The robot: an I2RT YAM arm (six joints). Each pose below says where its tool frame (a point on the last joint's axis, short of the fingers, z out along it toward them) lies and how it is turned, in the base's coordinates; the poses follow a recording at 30 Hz.
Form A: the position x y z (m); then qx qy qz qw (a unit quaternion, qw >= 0).
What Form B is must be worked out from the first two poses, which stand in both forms.
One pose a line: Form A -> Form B
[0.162, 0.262, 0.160, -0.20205, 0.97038, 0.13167, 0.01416] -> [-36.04, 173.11, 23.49, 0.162, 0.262, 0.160]
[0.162, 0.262, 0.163, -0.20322, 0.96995, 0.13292, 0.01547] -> [-36.22, 172.89, 23.69, 0.162, 0.262, 0.163]
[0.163, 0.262, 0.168, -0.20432, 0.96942, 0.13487, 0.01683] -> [-36.39, 172.65, 24.02, 0.163, 0.262, 0.168]
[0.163, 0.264, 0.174, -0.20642, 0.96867, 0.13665, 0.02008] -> [-36.69, 172.17, 24.29, 0.163, 0.264, 0.174]
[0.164, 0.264, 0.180, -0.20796, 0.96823, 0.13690, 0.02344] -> [-36.88, 171.73, 24.28, 0.164, 0.264, 0.180]
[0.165, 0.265, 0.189, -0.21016, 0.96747, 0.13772, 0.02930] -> [-37.14, 170.97, 24.34, 0.165, 0.265, 0.189]
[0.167, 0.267, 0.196, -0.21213, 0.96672, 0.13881, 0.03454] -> [-37.37, 170.28, 24.45, 0.167, 0.267, 0.196]
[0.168, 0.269, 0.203, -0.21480, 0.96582, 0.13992, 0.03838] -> [-37.75, 169.72, 24.59, 0.168, 0.269, 0.203]
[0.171, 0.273, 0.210, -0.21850, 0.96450, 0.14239, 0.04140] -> [-38.33, 169.18, 24.98, 0.171, 0.273, 0.210]
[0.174, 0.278, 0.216, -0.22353, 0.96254, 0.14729, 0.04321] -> [-39.16, 168.65, 25.81, 0.174, 0.278, 0.216]
